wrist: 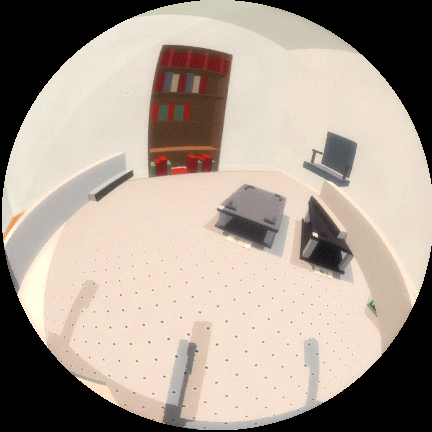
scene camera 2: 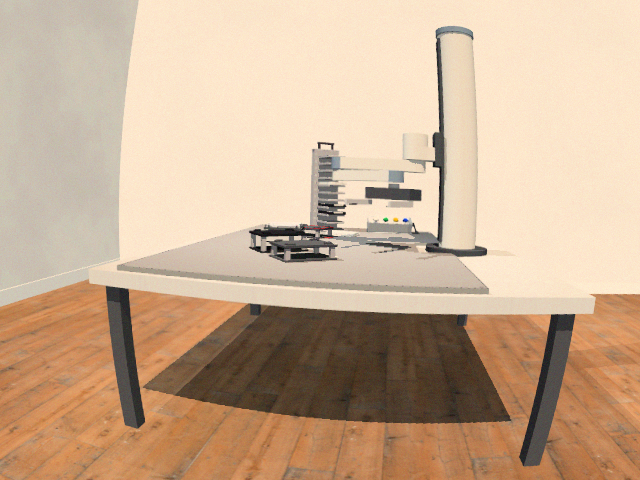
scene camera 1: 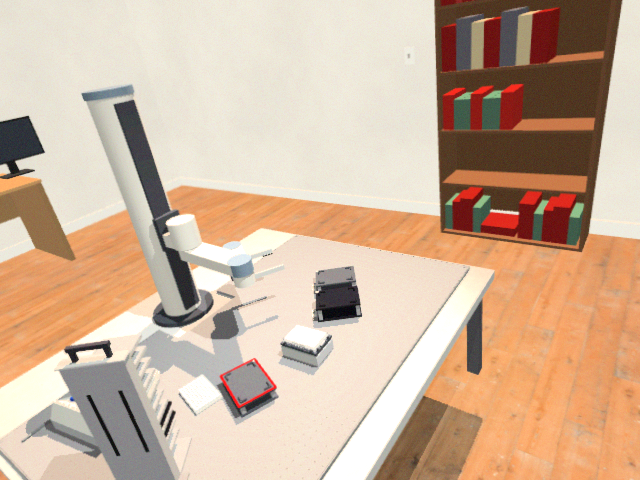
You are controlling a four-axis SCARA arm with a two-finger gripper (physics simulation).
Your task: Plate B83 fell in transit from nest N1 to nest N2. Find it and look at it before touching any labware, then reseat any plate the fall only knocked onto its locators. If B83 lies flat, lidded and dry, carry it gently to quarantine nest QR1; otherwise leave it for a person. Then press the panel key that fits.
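Frame: origin at the arm's base, x ahead, y left, z up, level; millimetres.
Seen in the pictures: gripper, between the fingertips: (wrist: 221,169) (scene camera 2: 366,202) (scene camera 1: 277,258); arm's base, origin of its link: (scene camera 2: 456,252) (scene camera 1: 184,309).
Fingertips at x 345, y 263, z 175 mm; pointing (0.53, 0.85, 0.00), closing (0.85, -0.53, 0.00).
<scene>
Offsets run from my fingertips to a thing's middle. "pt": to the spot under its first point.
A white plate {dx +129, dy -568, dz -150 mm} (scene camera 1: 200,394) (scene camera 2: 347,234) lies flat on the mat beside the red-rimmed nest {dx +260, dy -481, dz -139 mm} (scene camera 1: 248,382); its label, lid and any wetness cannot be made out. Another white plate {dx +319, dy -258, dz -100 mm} (scene camera 1: 307,337) sits on a pale block-like nest {pt dx +325, dy -307, dz -131 mm} (scene camera 1: 299,354); whether it is fully seated is unclear. A grey-topped nest {dx +174, dy +131, dz -137 mm} (scene camera 1: 336,276) (scene camera 2: 303,243) (wrist: 255,205) and a black nest {dx +283, dy -15, dz -130 mm} (scene camera 1: 337,297) (wrist: 325,230) stand side by side, with no plate on them. My gripper (scene camera 1: 277,260) (scene camera 2: 379,203) (wrist: 221,169) is open and empty, above the mat near the column. The panel {dx -82, dy -807, dz -120 mm} (scene camera 2: 389,226) has white, green, yellow and blue keys.
A tall grey rack tower {dx +227, dy -795, dz +59 mm} (scene camera 1: 105,408) (scene camera 2: 314,186) with many shelves stands at the table end, beside the panel. The arm's column (scene camera 1: 136,206) (scene camera 2: 460,139) rises from the table's side. A bookcase (scene camera 1: 597,155) (wrist: 225,115) stands by the wall; a dark chair (wrist: 340,152) shows in the wrist view.
</scene>
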